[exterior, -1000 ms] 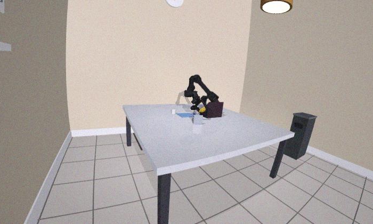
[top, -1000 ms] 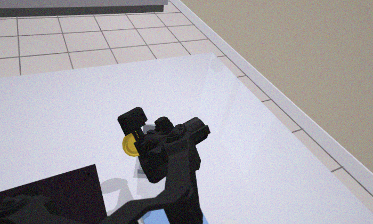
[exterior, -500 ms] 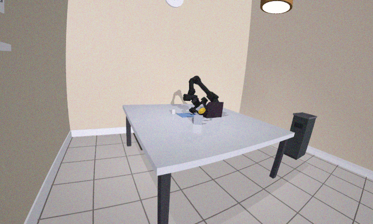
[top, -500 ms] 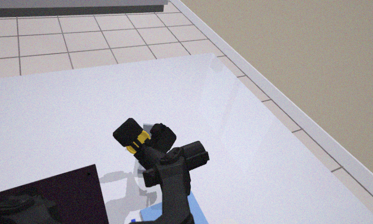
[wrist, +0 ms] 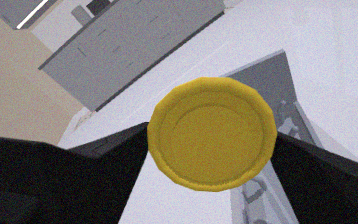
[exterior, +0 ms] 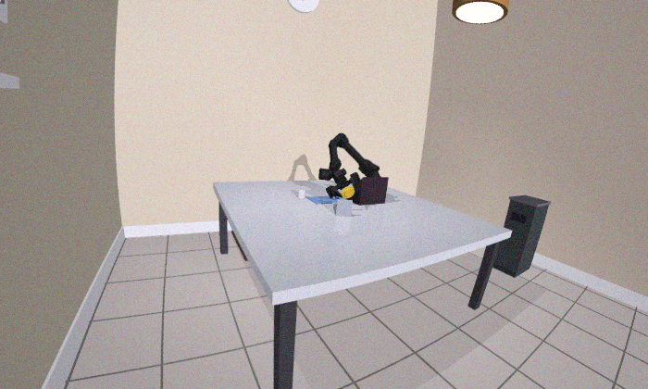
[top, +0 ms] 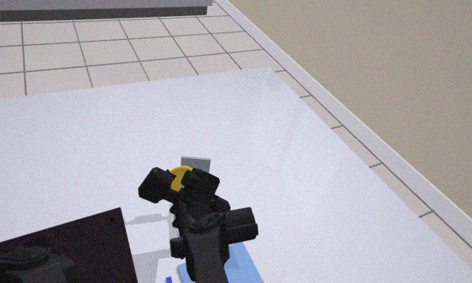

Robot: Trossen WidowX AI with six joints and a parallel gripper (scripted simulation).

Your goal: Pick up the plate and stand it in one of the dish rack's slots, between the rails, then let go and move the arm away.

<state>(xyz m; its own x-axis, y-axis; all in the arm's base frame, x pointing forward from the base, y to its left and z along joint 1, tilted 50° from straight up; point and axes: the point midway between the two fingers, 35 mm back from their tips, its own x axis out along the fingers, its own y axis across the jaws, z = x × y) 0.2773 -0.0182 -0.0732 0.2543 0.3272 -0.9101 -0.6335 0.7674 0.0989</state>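
Now: gripper tip 7 cm above the grey dish rack and 3 cm short of it. Also, from my gripper tip: blue spoon: 20 cm to the right, 11 cm behind, 9 cm below; yellow plate: 1 cm to the right; blue mat: 21 cm to the right, 9 cm below, 1 cm behind.
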